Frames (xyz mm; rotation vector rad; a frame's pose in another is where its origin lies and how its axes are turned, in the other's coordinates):
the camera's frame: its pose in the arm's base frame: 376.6 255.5 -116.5 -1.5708 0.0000 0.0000
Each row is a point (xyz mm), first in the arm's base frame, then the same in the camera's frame.
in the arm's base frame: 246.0 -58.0 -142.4
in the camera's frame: -130.6 25.9 -313.5
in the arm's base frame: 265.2 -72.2 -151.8
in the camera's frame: -111.4 35.3 -327.7
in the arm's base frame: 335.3 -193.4 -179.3
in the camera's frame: -41.3 62.8 -448.9
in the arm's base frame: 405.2 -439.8 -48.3
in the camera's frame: 28.6 -68.2 -695.3
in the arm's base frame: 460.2 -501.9 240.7
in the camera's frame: 83.6 -357.2 -757.4
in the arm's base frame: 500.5 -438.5 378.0
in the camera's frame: 123.9 -494.5 -694.0
